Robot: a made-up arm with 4 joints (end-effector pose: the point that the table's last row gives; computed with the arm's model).
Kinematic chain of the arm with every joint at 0, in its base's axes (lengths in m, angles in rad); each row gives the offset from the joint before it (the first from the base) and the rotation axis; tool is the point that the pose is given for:
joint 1: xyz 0 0 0.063 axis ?
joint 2: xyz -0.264 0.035 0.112 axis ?
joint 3: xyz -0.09 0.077 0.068 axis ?
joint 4: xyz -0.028 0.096 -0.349 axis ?
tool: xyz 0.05 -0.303 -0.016
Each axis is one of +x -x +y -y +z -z.
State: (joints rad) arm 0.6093 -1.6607 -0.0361 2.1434
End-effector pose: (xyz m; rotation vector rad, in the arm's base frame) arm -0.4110 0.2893 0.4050 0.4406 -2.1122 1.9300
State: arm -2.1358 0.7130 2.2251 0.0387
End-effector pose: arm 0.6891 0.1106 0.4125 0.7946 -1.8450 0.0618
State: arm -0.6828 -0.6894 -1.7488 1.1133
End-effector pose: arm 0.2639 -0.1510 0.4538 -0.3215 -0.9840 0.3348
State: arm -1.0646 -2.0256 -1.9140 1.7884
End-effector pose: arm 0.1104 -0.4801 0.2349 -0.2571 -0.3859 -0.3105
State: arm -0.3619 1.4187 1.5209 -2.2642
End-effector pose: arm -0.7425 0.4232 0.1724 2.2819 0.6753 1.6122
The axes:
joint 1: -y
joint 2: -x
joint 3: +y
joint 4: +z

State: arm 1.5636 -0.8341 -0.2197 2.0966
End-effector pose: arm -0.2223 0.4622 -0.0059 -1.3805 -1.8970 1.8782
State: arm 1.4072 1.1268 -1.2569 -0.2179
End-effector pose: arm -0.1960 -0.1012 0.0744 -1.2339 -2.4519 -0.1727
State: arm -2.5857 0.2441 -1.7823 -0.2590
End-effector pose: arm 0.1088 -0.0723 -0.1403 0.0398 0.8098 -0.0396
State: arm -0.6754 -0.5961 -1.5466 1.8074
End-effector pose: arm 0.3485 0.1009 0.4707 -0.5177 -0.7712 1.1351
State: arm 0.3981 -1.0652 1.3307 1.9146
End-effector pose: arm -0.7057 0.4118 0.0609 1.4738 -0.1353 2.4782
